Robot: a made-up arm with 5 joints. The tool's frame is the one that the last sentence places.
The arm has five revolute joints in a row. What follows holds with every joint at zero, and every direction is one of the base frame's. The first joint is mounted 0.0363 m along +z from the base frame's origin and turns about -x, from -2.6 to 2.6 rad. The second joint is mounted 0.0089 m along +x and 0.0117 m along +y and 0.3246 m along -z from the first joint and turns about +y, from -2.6 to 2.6 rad. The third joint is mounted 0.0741 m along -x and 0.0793 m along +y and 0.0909 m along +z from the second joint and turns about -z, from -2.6 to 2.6 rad. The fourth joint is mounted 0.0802 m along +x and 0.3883 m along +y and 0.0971 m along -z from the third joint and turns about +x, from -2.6 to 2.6 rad. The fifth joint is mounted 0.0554 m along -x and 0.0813 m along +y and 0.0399 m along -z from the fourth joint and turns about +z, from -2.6 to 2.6 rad. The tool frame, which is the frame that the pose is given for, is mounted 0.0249 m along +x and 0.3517 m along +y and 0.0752 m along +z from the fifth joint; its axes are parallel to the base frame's.
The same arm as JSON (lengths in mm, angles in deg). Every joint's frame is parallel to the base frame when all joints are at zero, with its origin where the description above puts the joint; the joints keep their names.
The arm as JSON. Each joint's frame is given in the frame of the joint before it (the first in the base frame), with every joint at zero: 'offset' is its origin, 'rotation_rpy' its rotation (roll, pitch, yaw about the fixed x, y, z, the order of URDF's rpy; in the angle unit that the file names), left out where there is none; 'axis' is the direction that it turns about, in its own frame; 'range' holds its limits. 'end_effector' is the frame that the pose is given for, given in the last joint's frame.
{
  "length_unit": "mm",
  "angle_unit": "deg",
  "chain": [
    {
      "id": "joint 1",
      "offset": [
        0.0,
        0.0,
        36.3
      ],
      "axis": [
        -1.0,
        0.0,
        0.0
      ],
      "range": [
        -148.97,
        148.97
      ]
    },
    {
      "id": "joint 2",
      "offset": [
        8.9,
        11.7,
        -324.6
      ],
      "axis": [
        0.0,
        1.0,
        0.0
      ],
      "range": [
        -148.97,
        148.97
      ]
    },
    {
      "id": "joint 3",
      "offset": [
        -74.1,
        79.3,
        90.9
      ],
      "axis": [
        0.0,
        0.0,
        -1.0
      ],
      "range": [
        -148.97,
        148.97
      ]
    },
    {
      "id": "joint 4",
      "offset": [
        80.2,
        388.3,
        -97.1
      ],
      "axis": [
        1.0,
        0.0,
        0.0
      ],
      "range": [
        -148.97,
        148.97
      ]
    },
    {
      "id": "joint 5",
      "offset": [
        -55.4,
        81.3,
        -39.9
      ],
      "axis": [
        0.0,
        0.0,
        1.0
      ],
      "range": [
        -148.97,
        148.97
      ]
    }
  ],
  "end_effector": {
    "offset": [
      24.9,
      351.7,
      75.2
    ]
  }
}

